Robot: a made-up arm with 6 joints. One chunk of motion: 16 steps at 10 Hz.
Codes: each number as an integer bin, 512 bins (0 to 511) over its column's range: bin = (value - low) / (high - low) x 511, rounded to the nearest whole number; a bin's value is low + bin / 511 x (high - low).
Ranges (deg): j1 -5.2..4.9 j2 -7.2..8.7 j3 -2..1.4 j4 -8.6..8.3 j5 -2.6..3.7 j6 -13.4..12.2
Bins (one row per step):
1: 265 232 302 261 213 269
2: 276 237 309 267 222 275
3: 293 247 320 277 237 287
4: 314 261 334 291 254 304
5: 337 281 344 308 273 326
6: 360 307 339 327 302 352
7: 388 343 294 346 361 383
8: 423 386 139 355 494 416
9: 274 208 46 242 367 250
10: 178 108 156 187 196 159
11: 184 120 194 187 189 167
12: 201 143 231 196 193 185
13: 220 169 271 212 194 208
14: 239 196 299 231 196 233
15: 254 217 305 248 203 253
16: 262 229 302 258 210 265
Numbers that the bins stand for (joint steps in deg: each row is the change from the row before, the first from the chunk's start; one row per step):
1: 0.038 0.019 0.009 0.032 0.026 0.076
2: 0.255 0.174 0.056 0.230 0.137 0.377
3: 0.591 0.486 0.129 0.561 0.322 0.978
4: 1.006 0.921 0.222 1.024 0.532 1.830
5: 1.461 1.543 0.289 1.586 0.766 2.932
6: 1.915 2.352 0.256 2.215 1.123 4.234
7: 2.469 3.473 -0.044 2.843 1.851 5.787
8: 3.161 4.811 -1.075 3.141 3.490 7.441
9: 0.216 -0.728 -1.694 -0.596 1.925 -0.876
10: -1.682 -3.840 -0.962 -2.415 -0.184 -5.434
11: -1.563 -3.466 -0.709 -2.415 -0.270 -5.034
12: -1.227 -2.750 -0.463 -2.118 -0.221 -4.132
13: -0.852 -1.941 -0.197 -1.589 -0.208 -2.980
14: -0.476 -1.101 -0.011 -0.960 -0.184 -1.727
15: -0.180 -0.448 0.029 -0.398 -0.097 -0.725
16: -0.022 -0.075 0.009 -0.067 -0.011 -0.124

